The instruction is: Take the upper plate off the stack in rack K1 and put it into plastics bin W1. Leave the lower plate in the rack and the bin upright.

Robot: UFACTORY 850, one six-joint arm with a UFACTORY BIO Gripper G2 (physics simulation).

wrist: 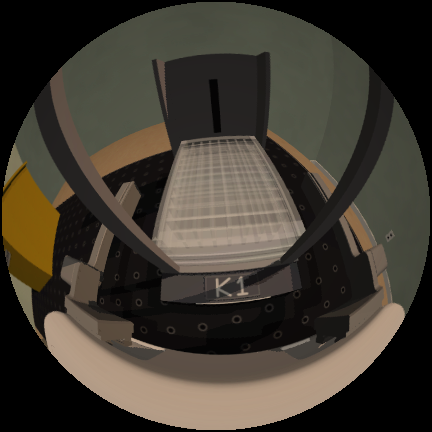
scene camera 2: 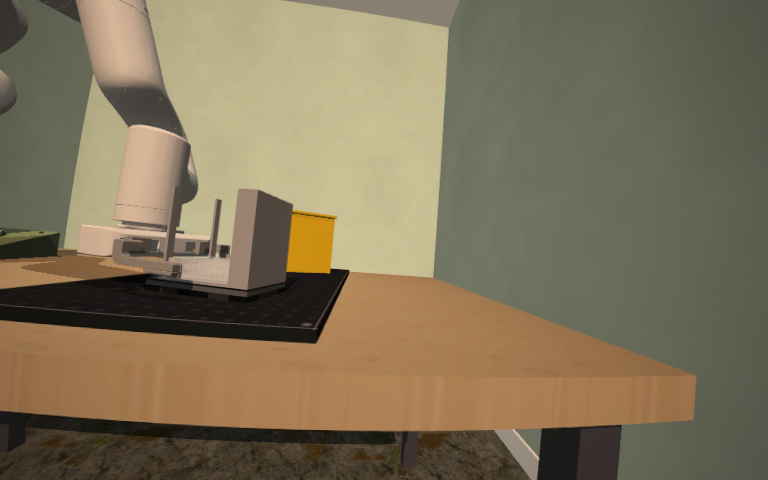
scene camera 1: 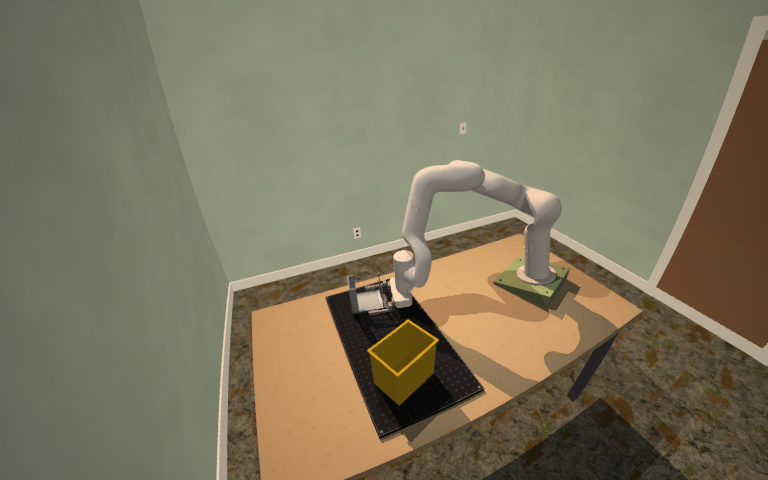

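Observation:
Rack K1 (scene camera 1: pixel 352 295) (scene camera 2: pixel 270 243) (wrist: pixel 190 95) stands on the black board, with a tall slotted back wall and two thin front posts. The stack of clear plates (scene camera 1: pixel 368 301) (scene camera 2: pixel 208 270) (wrist: pixel 227 200) lies flat in it; I cannot clearly tell the upper plate from the lower. My gripper (scene camera 1: pixel 373 298) (scene camera 2: pixel 199 260) (wrist: pixel 222 177) is open and empty, low at the rack. Its fingers stand one on each side of the stack, outside the posts, with gaps to the plates in the wrist view. Yellow bin W1 (scene camera 1: pixel 403 376) (scene camera 2: pixel 311 243) (wrist: pixel 30 225) stands upright and open-topped.
The two posts (scene camera 2: pixel 216 229) (wrist: pixel 80 165) rise between the camera and the stack in the wrist view. The black perforated board (scene camera 1: pixel 362 390) (scene camera 2: pixel 271 325) bears rack and bin on the wooden table (scene camera 1: pixel 305 384) (scene camera 2: pixel 424 339). The arm's green base plate (scene camera 1: pixel 509 281) stands at the table's far right.

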